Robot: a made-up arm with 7 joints.
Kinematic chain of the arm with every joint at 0, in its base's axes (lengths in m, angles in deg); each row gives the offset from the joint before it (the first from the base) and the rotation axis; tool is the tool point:
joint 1: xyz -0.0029 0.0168 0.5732 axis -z
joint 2: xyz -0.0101 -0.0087 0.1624 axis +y
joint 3: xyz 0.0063 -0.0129 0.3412 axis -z
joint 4: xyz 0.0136 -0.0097 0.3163 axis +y
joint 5: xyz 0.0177 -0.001 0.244 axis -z
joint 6: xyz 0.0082 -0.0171 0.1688 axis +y
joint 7: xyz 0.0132 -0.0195 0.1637 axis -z
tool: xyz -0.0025 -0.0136 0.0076
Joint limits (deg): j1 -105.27..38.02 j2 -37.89..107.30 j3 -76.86..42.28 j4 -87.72..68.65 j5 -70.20..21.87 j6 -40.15..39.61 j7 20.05..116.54
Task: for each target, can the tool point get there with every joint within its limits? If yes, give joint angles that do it. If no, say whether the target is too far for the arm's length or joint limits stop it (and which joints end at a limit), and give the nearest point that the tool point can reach.
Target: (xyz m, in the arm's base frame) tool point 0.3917 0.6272 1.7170
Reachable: yes | joints -61.67 37.50 -28.41 -17.63 -14.26 33.21 77.00
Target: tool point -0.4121 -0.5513 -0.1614
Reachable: no: joint limits stop it (at a limit: joint 1, joint 2, joint 4, joint 6, joint 7) | nearest point 0.1870 -0.6153 0.0922 | short by 0.654 m
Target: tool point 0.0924 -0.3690 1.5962
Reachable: yes | joints 18.94 43.73 -31.27 -70.48 10.81 -32.18 43.06
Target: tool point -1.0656 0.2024 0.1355
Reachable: no: joint limits stop it (at a limit: joint 1, joint 2, joint 4, joint 7) | nearest point -0.6627 0.4891 0.2905 | short by 0.518 m
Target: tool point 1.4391 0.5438 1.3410
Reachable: no: too far | nearest point 1.0779 0.4118 1.1904 | short by 0.413 m
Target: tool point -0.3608 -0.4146 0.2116
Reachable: no: joint limits stop it (at a limit: joint 1, joint 2, joint 3, joint 4, joint 6, joint 7) | nearest point 0.1708 -0.6538 0.1263 | short by 0.589 m
